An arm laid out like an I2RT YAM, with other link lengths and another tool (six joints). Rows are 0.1 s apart.
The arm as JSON. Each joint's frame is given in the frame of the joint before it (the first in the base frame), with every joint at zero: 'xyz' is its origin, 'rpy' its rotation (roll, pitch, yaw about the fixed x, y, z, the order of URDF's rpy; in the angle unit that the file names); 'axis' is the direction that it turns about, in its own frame. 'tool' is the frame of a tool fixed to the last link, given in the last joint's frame.
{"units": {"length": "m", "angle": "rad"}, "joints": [
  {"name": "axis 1", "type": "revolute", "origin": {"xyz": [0.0, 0.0, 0.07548], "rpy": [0.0, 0.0, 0.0]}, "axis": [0.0, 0.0, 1.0]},
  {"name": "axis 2", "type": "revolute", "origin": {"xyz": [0.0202, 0.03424, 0.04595], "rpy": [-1.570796, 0.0, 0.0]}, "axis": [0.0, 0.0, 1.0]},
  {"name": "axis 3", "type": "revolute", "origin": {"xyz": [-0.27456, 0.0, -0.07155], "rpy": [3.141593, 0.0, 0.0]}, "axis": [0.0, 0.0, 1.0]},
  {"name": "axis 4", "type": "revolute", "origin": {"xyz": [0.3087, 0.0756, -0.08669], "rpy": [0.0, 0.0, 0.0]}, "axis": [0.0, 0.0, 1.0]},
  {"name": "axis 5", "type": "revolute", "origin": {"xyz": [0.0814, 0.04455, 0.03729], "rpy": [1.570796, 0.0, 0.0]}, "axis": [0.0, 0.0, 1.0]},
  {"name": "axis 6", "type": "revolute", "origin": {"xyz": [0.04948, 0.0, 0.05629], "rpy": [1.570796, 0.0, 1.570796]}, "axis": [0.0, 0.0, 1.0]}
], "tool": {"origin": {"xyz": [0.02, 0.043, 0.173], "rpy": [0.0, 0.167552, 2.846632]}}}
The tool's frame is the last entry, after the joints.
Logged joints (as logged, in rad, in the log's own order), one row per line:
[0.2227, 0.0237, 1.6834, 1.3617, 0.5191, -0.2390]
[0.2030, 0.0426, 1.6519, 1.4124, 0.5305, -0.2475]
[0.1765, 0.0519, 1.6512, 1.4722, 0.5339, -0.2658]
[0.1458, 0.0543, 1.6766, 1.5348, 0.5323, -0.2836]
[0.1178, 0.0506, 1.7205, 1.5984, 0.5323, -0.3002]
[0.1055, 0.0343, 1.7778, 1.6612, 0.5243, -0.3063]
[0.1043, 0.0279, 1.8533, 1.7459, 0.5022, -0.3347]
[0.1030, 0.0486, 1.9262, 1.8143, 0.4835, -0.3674]
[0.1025, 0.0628, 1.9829, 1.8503, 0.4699, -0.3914]
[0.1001, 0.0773, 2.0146, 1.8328, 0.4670, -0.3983]
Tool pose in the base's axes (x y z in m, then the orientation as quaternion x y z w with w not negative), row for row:
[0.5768, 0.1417, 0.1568, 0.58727, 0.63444, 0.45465, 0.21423]
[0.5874, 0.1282, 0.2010, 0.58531, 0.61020, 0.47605, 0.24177]
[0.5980, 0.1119, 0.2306, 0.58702, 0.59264, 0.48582, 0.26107]
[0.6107, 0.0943, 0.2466, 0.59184, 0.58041, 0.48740, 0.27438]
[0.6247, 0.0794, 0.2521, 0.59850, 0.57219, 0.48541, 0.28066]
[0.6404, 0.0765, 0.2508, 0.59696, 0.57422, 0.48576, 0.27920]
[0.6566, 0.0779, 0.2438, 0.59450, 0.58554, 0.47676, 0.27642]
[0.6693, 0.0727, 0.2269, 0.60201, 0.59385, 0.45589, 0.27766]
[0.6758, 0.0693, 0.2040, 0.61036, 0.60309, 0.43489, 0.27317]
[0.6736, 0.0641, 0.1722, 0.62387, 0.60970, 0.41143, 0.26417]
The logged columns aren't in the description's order. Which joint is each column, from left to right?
Columns, left to right: axis 1, axis 5, axis 2, axis 3, axis 6, axis 4.
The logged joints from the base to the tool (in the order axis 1, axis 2, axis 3, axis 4, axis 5, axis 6), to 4 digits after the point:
[0.2227, 1.6834, 1.3617, -0.2390, 0.0237, 0.5191]
[0.2030, 1.6519, 1.4124, -0.2475, 0.0426, 0.5305]
[0.1765, 1.6512, 1.4722, -0.2658, 0.0519, 0.5339]
[0.1458, 1.6766, 1.5348, -0.2836, 0.0543, 0.5323]
[0.1178, 1.7205, 1.5984, -0.3002, 0.0506, 0.5323]
[0.1055, 1.7778, 1.6612, -0.3063, 0.0343, 0.5243]
[0.1043, 1.8533, 1.7459, -0.3347, 0.0279, 0.5022]
[0.1030, 1.9262, 1.8143, -0.3674, 0.0486, 0.4835]
[0.1025, 1.9829, 1.8503, -0.3914, 0.0628, 0.4699]
[0.1001, 2.0146, 1.8328, -0.3983, 0.0773, 0.4670]

